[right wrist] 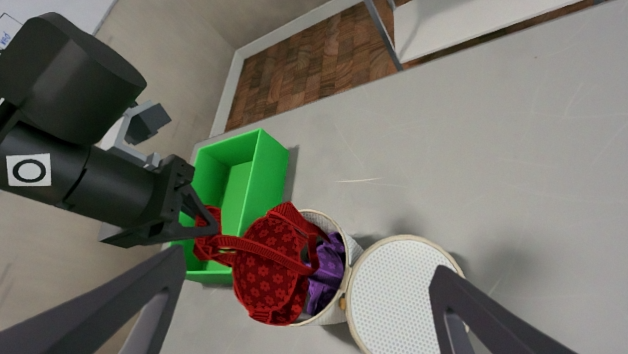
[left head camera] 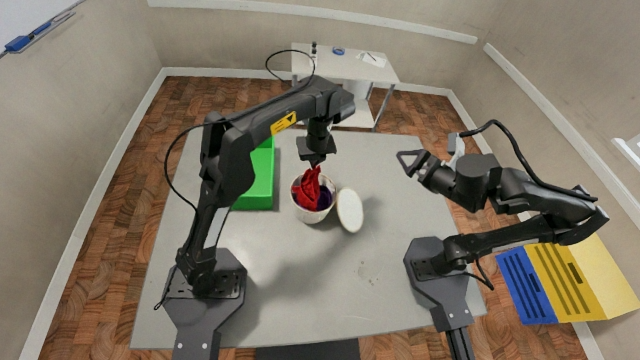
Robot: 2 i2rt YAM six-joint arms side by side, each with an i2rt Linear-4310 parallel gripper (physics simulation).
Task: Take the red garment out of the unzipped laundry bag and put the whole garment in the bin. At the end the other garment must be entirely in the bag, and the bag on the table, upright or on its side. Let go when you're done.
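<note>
A red lace garment [left head camera: 309,190] [right wrist: 270,270] hangs from my left gripper [left head camera: 314,164] [right wrist: 215,229], which is shut on its upper end above the bag. The garment's body is drawn up over the bag's opening; its lower part overlaps the rim and reaches inside. The white laundry bag [left head camera: 311,217] [right wrist: 354,250] stands upright on the table, its round lid [left head camera: 350,210] [right wrist: 395,295] folded open to the right. A purple garment [left head camera: 326,196] [right wrist: 327,265] lies inside the bag. The green bin [left head camera: 260,185] [right wrist: 272,175] stands left of the bag. My right gripper [left head camera: 406,164] [right wrist: 310,266] is open and empty, high at the right.
The left arm [left head camera: 227,160] reaches over the bin and partly hides it. The grey table [left head camera: 330,300] [right wrist: 475,150] carries both arm bases. A side table [left head camera: 345,72] stands behind it. A blue and yellow object [left head camera: 565,285] is on the floor at the right.
</note>
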